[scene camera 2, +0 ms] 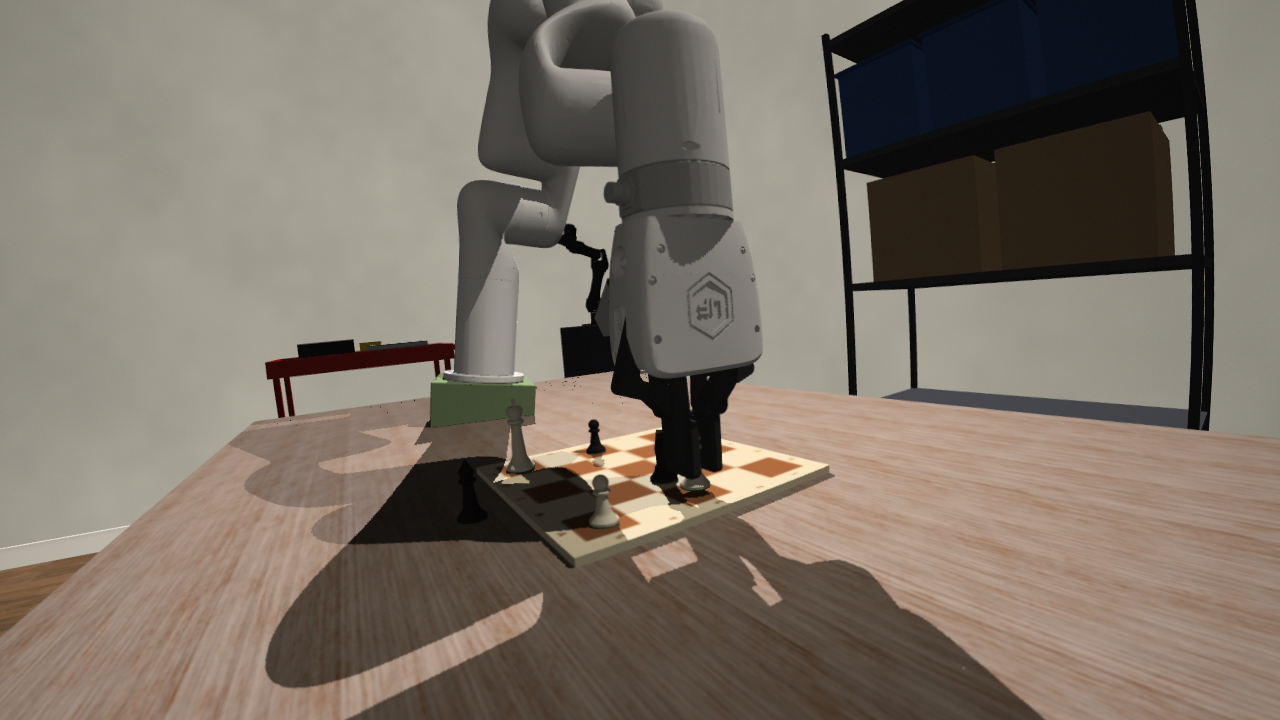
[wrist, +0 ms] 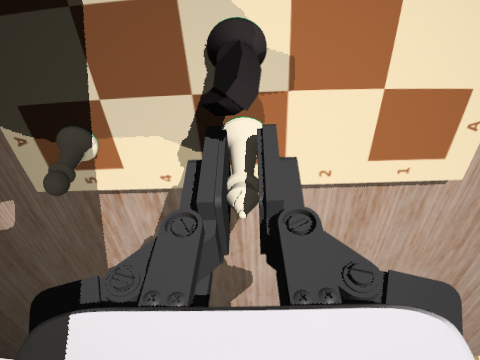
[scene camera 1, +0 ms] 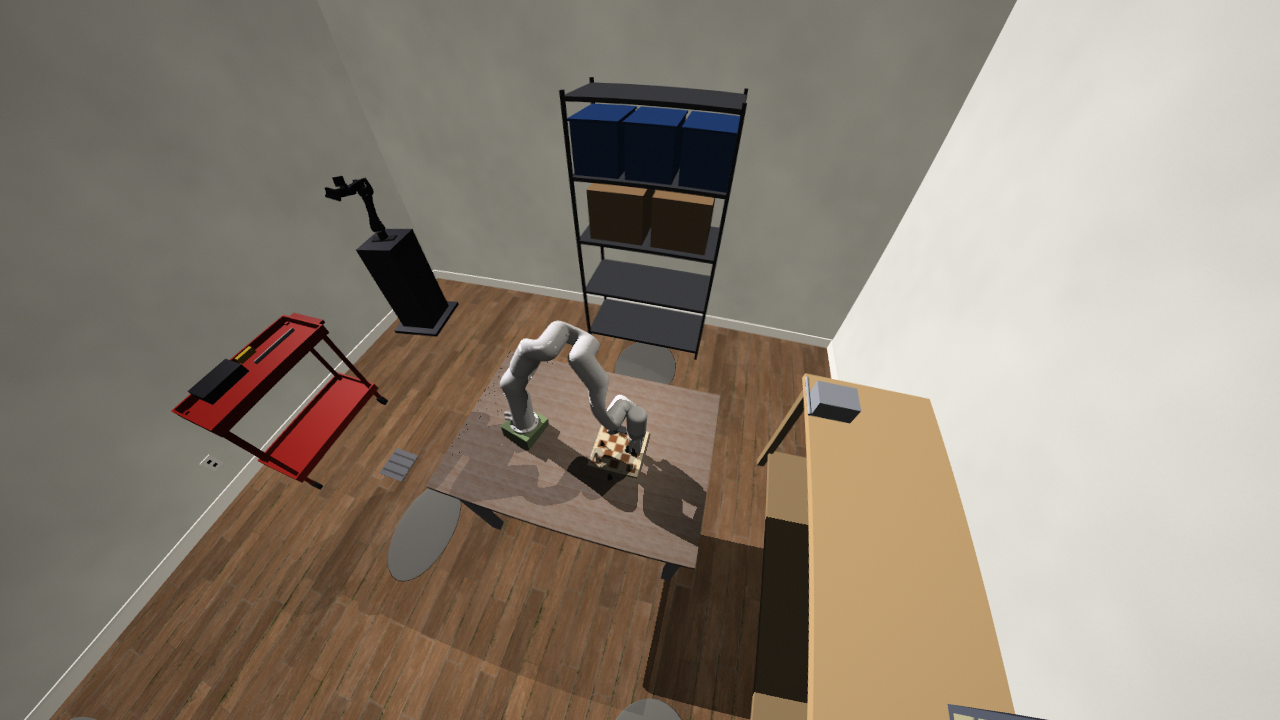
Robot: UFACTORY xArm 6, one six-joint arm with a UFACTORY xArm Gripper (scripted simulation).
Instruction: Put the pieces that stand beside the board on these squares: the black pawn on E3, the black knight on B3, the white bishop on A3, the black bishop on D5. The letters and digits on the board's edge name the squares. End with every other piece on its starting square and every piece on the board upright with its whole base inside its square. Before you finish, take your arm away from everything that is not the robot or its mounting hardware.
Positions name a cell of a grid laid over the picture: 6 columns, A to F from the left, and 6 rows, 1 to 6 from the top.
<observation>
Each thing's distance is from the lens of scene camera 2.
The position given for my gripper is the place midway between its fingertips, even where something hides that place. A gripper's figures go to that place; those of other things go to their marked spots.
my gripper (scene camera 2: D4): 35 cm
chessboard (scene camera 2: C5): 37 cm
</observation>
